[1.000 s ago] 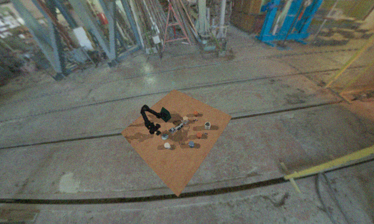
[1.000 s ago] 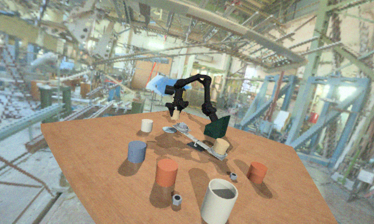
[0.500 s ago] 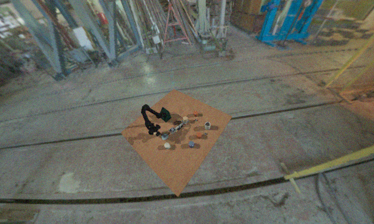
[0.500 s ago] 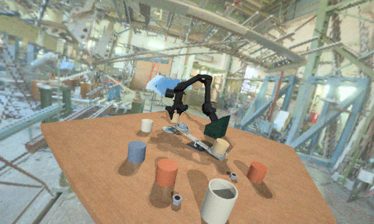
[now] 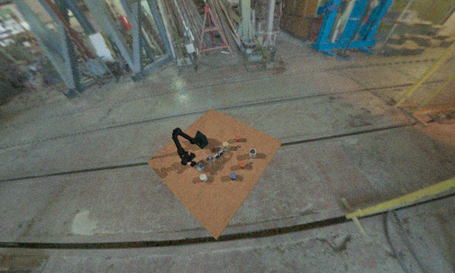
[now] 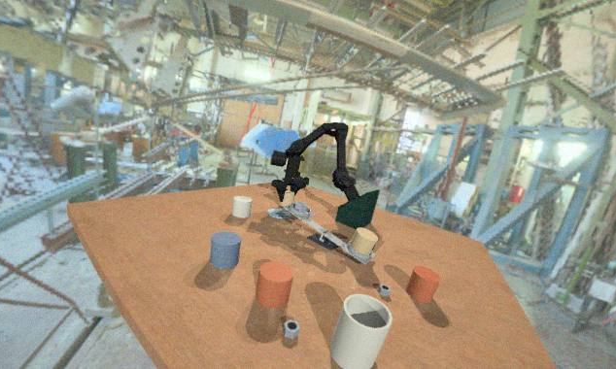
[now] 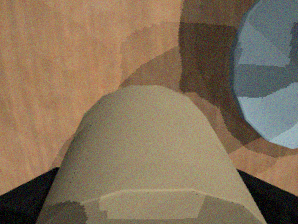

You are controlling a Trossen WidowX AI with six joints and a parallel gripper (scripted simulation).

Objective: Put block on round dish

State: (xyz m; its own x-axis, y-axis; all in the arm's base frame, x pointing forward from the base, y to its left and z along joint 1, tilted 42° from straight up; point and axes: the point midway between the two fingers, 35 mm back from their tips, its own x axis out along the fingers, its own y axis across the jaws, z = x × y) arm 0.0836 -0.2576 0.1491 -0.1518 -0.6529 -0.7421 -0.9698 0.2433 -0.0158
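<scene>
Right now my gripper tip is 10 cm short of the pale blue round dish, 3 cm to the right of it and 3 cm above it. The rest, counted from my gripper tip: white mug (57 cm ahead, 48 cm to the left, 1 cm above); then blue cylinder (53 cm ahead, 13 cm to the left).
</scene>
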